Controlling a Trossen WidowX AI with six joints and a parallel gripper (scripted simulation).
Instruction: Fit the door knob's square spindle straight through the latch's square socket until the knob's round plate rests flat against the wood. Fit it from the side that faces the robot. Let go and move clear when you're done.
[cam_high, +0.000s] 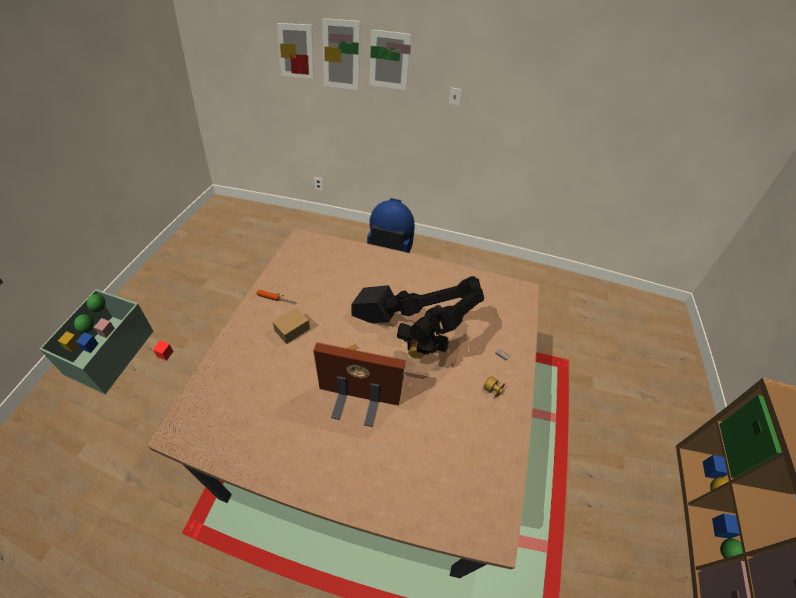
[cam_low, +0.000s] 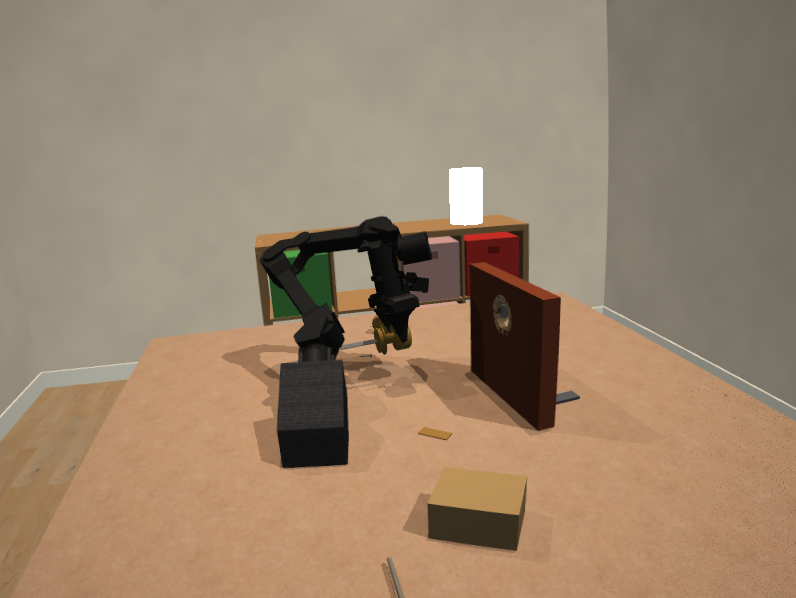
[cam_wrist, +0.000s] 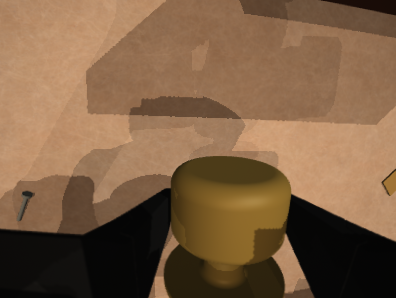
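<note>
Right now my hand is 210 mm short of the dark red wooden door panel, 140 mm to the left of it and 30 mm below it. The rest, counted from my hand: tan box: 530 mm to the right, 90 mm below, 50 mm ahead; then flat plate: 260 mm to the right, 120 mm below, 40 mm ahead; then grey piece: 320 mm to the left, 190 mm behind, 120 mm below.
</note>
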